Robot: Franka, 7 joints.
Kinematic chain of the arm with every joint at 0, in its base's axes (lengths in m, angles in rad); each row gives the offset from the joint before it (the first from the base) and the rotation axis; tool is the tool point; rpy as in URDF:
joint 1: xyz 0 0 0.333 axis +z
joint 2: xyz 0 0 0 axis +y
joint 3: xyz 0 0 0.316 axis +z
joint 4: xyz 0.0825 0 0 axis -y
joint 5: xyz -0.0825 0 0.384 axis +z
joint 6: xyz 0 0 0 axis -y
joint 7: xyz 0.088 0 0 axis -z
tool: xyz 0 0 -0.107 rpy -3.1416 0 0
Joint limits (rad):
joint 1: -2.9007..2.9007
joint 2: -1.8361..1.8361
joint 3: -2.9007..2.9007
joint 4: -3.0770..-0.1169
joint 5: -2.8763..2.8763
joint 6: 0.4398..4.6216
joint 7: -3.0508..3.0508
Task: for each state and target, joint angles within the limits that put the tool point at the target. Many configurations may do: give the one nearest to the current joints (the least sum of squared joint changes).
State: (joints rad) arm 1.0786 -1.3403 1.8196 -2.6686 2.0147 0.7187 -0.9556
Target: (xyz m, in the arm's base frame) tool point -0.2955 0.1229 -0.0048
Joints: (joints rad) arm 0.8962 -1.6250 2.1217 -2.4725 2.0596 0.8786 -0.9556
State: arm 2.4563 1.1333 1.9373 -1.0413 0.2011 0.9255 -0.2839
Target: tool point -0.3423 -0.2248 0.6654
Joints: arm 2.4984 1.0639 2.0378 -1.5199 0.1902 0.7064 -0.2839
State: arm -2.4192 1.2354 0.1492 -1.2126 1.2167 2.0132 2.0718
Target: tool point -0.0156 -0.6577 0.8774
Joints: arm -1.7813 0.5938 0.4452 -0.4962 1.2842 2.3725 2.0718
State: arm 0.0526 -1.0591 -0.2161 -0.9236 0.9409 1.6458 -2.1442
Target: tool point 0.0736 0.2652 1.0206
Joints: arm -0.0038 -0.6085 0.3741 -1.1855 0.9804 1.6638 -2.1442
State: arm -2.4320 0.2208 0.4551 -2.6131 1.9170 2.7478 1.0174
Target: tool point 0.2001 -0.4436 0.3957
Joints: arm -1.9450 -0.2226 0.8496 -2.3893 1.9202 2.6798 1.0174
